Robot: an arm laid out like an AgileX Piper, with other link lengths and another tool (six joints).
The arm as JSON. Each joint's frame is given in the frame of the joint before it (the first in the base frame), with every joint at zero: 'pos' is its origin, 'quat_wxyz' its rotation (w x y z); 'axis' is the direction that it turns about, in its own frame. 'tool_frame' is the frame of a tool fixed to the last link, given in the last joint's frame.
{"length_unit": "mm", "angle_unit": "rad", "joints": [
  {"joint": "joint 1", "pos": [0.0, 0.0, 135.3], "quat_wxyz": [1.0, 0.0, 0.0, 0.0], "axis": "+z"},
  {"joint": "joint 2", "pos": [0.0, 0.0, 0.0], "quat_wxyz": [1.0, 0.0, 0.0, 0.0], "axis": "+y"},
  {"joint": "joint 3", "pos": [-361.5, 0.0, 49.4], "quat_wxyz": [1.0, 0.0, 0.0, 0.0], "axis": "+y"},
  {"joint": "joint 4", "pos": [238.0, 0.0, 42.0], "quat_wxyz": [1.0, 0.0, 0.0, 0.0], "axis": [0.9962, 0.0, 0.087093]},
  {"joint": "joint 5", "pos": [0.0, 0.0, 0.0], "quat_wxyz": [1.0, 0.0, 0.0, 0.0], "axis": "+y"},
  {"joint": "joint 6", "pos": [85.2, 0.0, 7.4], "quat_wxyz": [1.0, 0.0, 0.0, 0.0], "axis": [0.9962, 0.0, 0.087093]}
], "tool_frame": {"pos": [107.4, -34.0, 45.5], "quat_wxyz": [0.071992, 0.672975, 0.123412, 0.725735]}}
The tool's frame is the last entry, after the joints.
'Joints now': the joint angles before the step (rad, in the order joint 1, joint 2, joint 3, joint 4, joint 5, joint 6). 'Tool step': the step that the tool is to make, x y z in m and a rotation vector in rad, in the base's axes. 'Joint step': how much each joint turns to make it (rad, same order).
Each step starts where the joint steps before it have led.
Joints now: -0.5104, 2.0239, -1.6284, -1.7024, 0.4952, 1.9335
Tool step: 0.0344, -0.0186, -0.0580, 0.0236, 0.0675, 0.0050
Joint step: -0.0001, 0.1506, -0.0876, 0.0001, -0.0016, -0.0153
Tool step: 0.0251, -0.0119, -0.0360, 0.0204, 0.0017, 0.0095
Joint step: 0.0001, 0.1090, -0.0929, 0.0000, -0.0143, 0.0139
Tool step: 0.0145, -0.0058, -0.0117, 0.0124, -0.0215, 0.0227
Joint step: -0.0040, 0.0493, -0.0611, -0.0005, -0.0323, 0.0116
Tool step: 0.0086, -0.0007, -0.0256, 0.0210, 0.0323, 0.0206
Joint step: 0.0005, 0.0396, -0.0065, 0.0003, -0.0201, -0.0064
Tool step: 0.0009, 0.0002, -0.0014, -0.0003, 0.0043, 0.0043
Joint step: 0.0000, 0.0021, 0.0000, -0.0015, -0.0032, -0.0026
